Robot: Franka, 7 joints.
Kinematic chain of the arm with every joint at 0, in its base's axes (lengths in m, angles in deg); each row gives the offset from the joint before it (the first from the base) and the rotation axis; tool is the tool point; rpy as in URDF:
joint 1: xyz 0 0 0.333 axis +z
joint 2: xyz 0 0 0 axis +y
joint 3: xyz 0 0 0.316 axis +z
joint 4: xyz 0.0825 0 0 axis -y
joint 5: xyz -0.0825 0 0.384 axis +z
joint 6: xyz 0 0 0 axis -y
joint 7: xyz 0.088 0 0 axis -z
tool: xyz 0 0 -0.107 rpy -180 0 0
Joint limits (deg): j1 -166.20..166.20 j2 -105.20..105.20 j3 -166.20..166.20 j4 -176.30..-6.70 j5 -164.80..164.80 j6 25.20..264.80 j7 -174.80..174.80
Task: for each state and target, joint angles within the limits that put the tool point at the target. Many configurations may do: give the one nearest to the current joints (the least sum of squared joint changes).
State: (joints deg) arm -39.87 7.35 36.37 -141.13 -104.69 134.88 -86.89
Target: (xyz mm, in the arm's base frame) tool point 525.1 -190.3 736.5
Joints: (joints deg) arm -47.14 -9.24 26.88 -99.48 -106.70 130.55 -86.89
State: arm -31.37 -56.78 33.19 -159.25 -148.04 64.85 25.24
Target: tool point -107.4 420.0 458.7
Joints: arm 12.16 -70.76 80.97 -154.13 -161.52 53.66 25.24
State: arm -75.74 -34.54 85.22 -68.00 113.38 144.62 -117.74
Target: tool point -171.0 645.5 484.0
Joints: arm -21.83 -25.98 119.70 -99.01 114.84 145.84 -117.74
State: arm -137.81 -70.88 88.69 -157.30 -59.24 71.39 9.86
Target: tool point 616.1 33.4 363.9
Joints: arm -112.20 -76.94 104.04 -102.49 -72.99 86.88 9.86
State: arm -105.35 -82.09 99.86 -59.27 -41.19 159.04 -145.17
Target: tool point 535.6 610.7 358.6
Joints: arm -94.38 -78.29 98.87 -64.66 -41.95 159.71 -145.17
